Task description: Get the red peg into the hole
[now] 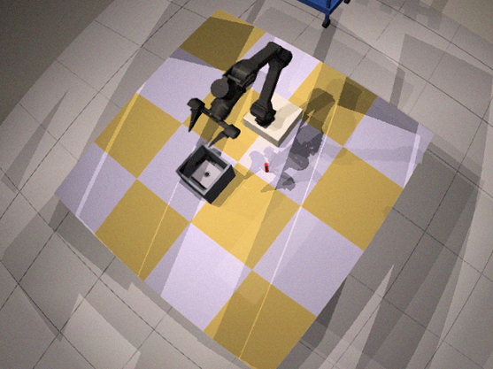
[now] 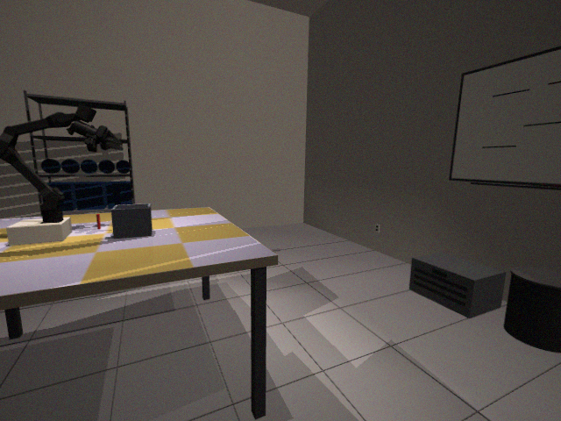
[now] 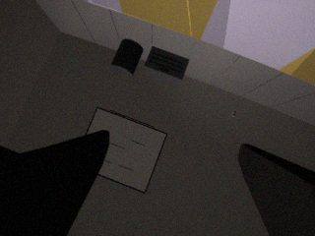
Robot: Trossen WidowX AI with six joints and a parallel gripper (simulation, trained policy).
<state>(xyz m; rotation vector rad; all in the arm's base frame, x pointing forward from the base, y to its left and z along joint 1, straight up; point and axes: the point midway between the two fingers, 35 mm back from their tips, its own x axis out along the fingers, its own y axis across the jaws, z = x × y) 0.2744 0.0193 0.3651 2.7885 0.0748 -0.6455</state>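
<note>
My gripper tip is now 390 mm above the red peg, 160 mm past it and 120 mm to the right of it.
</note>
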